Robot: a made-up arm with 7 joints. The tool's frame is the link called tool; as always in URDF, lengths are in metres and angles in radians. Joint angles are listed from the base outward.
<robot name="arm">
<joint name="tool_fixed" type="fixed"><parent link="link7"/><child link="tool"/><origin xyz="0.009 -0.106 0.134"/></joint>
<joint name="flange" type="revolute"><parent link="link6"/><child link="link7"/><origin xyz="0.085 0.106 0.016"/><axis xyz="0 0 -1"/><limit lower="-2.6" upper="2.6"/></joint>
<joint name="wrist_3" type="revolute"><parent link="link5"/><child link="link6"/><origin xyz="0.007 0.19 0.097"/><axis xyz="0 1 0"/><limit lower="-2.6" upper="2.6"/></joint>
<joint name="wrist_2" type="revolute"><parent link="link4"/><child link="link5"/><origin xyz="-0.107 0.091 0.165"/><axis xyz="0 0 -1"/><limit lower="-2.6" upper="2.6"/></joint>
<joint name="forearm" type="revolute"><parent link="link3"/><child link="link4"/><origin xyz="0.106 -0.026 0.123"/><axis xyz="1 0 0"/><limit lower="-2.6" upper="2.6"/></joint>
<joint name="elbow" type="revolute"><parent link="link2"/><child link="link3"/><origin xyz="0.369 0.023 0.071"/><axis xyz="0 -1 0"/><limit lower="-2.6" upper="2.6"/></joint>
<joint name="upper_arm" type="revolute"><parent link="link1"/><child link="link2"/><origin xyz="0.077 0.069 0.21"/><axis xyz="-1 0 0"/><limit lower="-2.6" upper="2.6"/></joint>
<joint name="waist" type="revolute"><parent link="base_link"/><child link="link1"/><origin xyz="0 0 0.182"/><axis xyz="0 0 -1"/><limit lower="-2.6" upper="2.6"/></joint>
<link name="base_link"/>
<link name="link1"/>
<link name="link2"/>
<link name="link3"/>
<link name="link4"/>
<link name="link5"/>
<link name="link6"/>
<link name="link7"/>
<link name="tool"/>
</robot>
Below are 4 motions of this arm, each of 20 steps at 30 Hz.
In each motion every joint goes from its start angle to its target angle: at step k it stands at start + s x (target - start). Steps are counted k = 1, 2, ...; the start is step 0. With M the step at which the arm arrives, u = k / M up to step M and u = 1 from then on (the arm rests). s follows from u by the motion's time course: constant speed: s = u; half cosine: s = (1 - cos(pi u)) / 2; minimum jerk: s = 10 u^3 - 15 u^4 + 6 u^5.
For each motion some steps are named. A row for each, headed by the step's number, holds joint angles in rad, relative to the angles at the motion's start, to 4 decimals.
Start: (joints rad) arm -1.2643 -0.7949 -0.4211 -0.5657 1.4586 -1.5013 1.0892
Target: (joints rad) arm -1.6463 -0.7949 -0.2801 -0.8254 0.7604 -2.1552 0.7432
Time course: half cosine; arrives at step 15
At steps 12, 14, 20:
12: -0.3455 0.0000 0.1275 -0.2349 -0.6315 -0.5915 -0.3130
14: -0.3778 0.0000 0.1395 -0.2569 -0.6906 -0.6468 -0.3422
20: -0.3820 0.0000 0.1410 -0.2597 -0.6982 -0.6539 -0.3460

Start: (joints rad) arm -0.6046 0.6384 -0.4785 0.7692 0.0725 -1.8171 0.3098
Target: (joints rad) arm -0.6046 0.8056 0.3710 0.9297 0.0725 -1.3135 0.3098
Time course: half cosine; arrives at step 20
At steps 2, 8, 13, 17, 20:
2: 0.0000 0.0041 0.0208 0.0039 0.0000 0.0123 0.0000
8: 0.0000 0.0578 0.2935 0.0555 0.0000 0.1740 0.0000
13: 0.0000 0.1216 0.6176 0.1167 0.0000 0.3661 0.0000
17: 0.0000 0.1581 0.8032 0.1518 0.0000 0.4762 0.0000
20: 0.0000 0.1672 0.8495 0.1605 0.0000 0.5036 0.0000

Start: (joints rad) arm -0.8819 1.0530 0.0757 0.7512 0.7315 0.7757 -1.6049
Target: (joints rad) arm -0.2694 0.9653 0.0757 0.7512 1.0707 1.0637 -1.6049
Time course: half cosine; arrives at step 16
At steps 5, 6, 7, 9, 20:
5: 0.1361 -0.0195 0.0000 0.0000 0.0754 0.0640 0.0000
6: 0.1891 -0.0271 0.0000 0.0000 0.1047 0.0889 0.0000
7: 0.2465 -0.0353 0.0000 0.0000 0.1365 0.1159 0.0000
9: 0.3660 -0.0524 0.0000 0.0000 0.2027 0.1721 0.0000
20: 0.6125 -0.0877 0.0000 0.0000 0.3392 0.2880 0.0000

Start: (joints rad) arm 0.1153 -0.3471 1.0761 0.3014 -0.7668 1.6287 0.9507
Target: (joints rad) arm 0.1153 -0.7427 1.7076 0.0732 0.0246 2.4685 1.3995
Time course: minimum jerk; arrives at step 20
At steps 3, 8, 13, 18, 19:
3: 0.0000 -0.0105 0.0168 -0.0061 0.0211 0.0223 0.0119
8: 0.0000 -0.1256 0.2005 -0.0724 0.2512 0.2666 0.1425
13: 0.0000 -0.3026 0.4830 -0.1745 0.6053 0.6423 0.3433
18: 0.0000 -0.3922 0.6261 -0.2262 0.7846 0.8326 0.4450
19: 0.0000 -0.3951 0.6308 -0.2279 0.7905 0.8388 0.4483

